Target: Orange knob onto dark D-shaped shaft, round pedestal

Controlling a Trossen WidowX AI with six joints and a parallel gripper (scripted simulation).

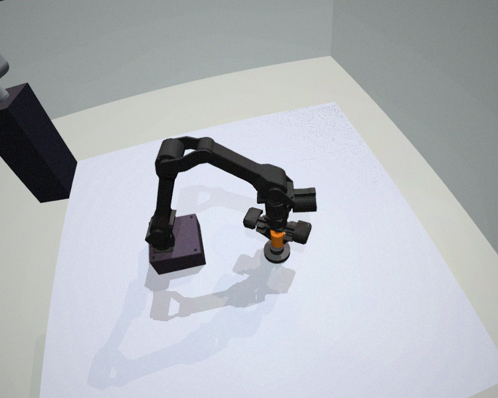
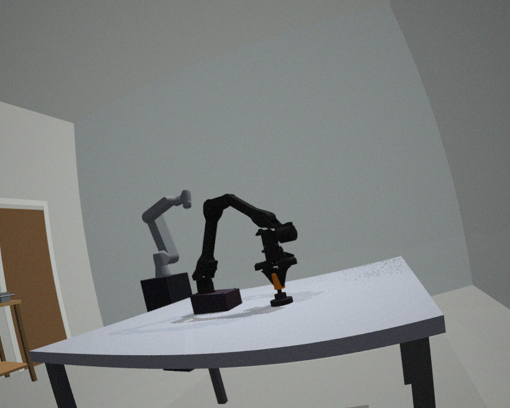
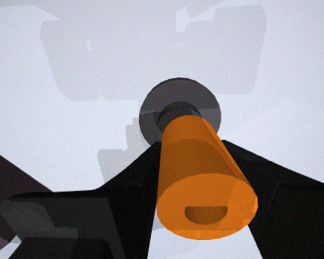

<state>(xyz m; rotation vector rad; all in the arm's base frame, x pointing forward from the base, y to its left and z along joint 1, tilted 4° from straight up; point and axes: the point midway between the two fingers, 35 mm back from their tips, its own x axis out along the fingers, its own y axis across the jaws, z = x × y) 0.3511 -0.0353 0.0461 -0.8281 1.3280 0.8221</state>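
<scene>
Now: gripper tip 4 cm above the pedestal. From my gripper tip the other things lie so: orange knob 2 cm above.
</scene>
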